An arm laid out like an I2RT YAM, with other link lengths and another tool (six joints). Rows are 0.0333 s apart.
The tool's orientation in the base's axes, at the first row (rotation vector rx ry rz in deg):
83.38, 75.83, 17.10
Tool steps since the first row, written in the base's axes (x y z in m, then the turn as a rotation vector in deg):
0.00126, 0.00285, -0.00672, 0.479, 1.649, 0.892
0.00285, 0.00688, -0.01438, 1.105, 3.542, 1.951
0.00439, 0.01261, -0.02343, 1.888, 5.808, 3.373
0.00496, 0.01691, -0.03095, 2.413, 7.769, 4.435
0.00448, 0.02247, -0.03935, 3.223, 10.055, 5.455
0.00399, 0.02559, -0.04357, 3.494, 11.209, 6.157
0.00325, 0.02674, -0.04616, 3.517, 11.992, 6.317
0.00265, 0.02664, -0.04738, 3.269, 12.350, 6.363
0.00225, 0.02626, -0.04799, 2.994, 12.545, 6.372
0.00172, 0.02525, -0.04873, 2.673, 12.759, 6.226
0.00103, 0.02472, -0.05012, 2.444, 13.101, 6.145
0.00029, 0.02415, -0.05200, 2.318, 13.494, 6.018
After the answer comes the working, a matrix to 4 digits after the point.
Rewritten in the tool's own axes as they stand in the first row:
0.00582, -0.00413, 0.00198, 1.116, 1.339, -0.840
0.01316, -0.00858, 0.00393, 2.407, 2.947, -1.759
0.02250, -0.01382, 0.00548, 3.895, 5.014, -2.892
0.02964, -0.01866, 0.00646, 5.206, 6.583, -3.925
0.03785, -0.02452, 0.00631, 6.901, 8.345, -4.897
0.04216, -0.02752, 0.00587, 7.625, 9.310, -5.563
0.04402, -0.02978, 0.00567, 8.203, 9.621, -6.019
0.04428, -0.03111, 0.00572, 8.391, 9.599, -6.414
0.04411, -0.03191, 0.00585, 8.452, 9.498, -6.730
0.04343, -0.03301, 0.00626, 8.583, 9.251, -7.033
0.04339, -0.03463, 0.00653, 8.821, 9.134, -7.357
0.04351, -0.03668, 0.00697, 9.158, 9.047, -7.613

The tool's axes in the first row as the columns of a matrix, in the base's axes (rounded; the answer above uses it unrounded):
0.3459, 0.5474, 0.7621
0.8215, 0.2158, -0.5279
-0.4534, 0.8086, -0.3750

